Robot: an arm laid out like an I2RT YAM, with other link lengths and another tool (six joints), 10 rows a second.
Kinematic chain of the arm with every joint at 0, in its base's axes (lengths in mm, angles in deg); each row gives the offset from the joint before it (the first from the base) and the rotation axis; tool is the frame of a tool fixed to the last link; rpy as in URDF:
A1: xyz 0 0 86.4 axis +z
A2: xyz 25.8 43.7 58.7 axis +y
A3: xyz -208.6 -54.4 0 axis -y
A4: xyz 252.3 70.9 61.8 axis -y
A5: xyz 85.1 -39 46.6 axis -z
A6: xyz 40.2 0 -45.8 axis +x
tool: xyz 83 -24 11 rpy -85.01 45.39 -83.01
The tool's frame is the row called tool.
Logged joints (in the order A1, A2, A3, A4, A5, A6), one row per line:
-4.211 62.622 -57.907 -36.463 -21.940 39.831
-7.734 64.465 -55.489 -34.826 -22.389 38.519
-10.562 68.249 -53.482 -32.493 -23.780 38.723
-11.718 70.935 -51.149 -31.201 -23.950 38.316
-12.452 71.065 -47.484 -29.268 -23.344 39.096
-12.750 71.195 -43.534 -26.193 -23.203 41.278
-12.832 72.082 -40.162 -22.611 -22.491 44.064
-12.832 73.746 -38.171 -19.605 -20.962 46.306
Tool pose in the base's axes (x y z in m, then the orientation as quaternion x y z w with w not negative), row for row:
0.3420 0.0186 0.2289 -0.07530 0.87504 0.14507 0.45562
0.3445 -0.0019 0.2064 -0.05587 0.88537 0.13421 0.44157
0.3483 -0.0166 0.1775 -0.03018 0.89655 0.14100 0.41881
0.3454 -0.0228 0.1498 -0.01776 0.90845 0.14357 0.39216
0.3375 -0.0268 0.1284 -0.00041 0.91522 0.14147 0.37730
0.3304 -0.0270 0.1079 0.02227 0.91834 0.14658 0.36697
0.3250 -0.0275 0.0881 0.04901 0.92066 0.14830 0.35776
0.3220 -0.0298 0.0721 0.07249 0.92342 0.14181 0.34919
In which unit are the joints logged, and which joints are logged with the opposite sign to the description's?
The joints are logged in degrees. Opposite sign: A3.
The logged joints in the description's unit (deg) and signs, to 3 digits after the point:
-4.211 62.622 57.907 -36.463 -21.940 39.831
-7.734 64.465 55.489 -34.826 -22.389 38.519
-10.562 68.249 53.482 -32.493 -23.780 38.723
-11.718 70.935 51.149 -31.201 -23.950 38.316
-12.452 71.065 47.484 -29.268 -23.344 39.096
-12.750 71.195 43.534 -26.193 -23.203 41.278
-12.832 72.082 40.162 -22.611 -22.491 44.064
-12.832 73.746 38.171 -19.605 -20.962 46.306

